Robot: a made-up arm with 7 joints. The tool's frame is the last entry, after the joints.
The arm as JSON. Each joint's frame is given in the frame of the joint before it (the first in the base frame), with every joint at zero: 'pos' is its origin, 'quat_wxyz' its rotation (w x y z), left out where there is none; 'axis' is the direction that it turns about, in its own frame. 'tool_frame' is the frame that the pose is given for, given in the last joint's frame.
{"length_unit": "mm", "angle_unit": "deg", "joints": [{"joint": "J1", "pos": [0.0, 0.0, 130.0], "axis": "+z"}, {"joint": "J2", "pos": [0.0, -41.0, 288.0], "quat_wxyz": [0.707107, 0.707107, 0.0, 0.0], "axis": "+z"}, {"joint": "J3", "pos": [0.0, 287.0, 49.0], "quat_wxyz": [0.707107, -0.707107, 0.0, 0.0], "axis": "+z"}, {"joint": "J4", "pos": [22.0, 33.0, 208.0], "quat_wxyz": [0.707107, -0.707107, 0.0, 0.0], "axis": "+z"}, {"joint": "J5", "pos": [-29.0, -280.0, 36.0], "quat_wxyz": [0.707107, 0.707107, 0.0, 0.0], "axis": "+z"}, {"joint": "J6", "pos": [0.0, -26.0, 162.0], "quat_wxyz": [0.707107, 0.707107, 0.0, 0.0], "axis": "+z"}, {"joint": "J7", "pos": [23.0, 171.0, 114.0], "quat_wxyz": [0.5, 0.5, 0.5, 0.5], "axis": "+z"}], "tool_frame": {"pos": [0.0, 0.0, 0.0]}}
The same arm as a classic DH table. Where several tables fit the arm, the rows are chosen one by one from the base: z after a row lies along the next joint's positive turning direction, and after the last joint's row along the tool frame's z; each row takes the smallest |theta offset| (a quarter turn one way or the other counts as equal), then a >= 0, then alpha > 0; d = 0 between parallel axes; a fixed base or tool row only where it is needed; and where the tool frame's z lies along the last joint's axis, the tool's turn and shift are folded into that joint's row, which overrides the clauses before.
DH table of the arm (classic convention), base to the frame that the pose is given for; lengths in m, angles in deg. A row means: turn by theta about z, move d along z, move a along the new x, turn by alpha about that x. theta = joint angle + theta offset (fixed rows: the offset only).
J1: theta0 0, d 0.418, a 0, alpha 90
J2: theta0 0, d 0.09, a 0, alpha -90
J3: theta0 0, d 0.495, a 0.022, alpha -90
J4: theta0 0, d 0.069, a -0.029, alpha 90
J5: theta0 0, d 0.442, a 0, alpha 90
J6: theta0 90, d 0.14, a 0.171, alpha 90
J7: theta0 0, d 0.023, a 0, alpha 0

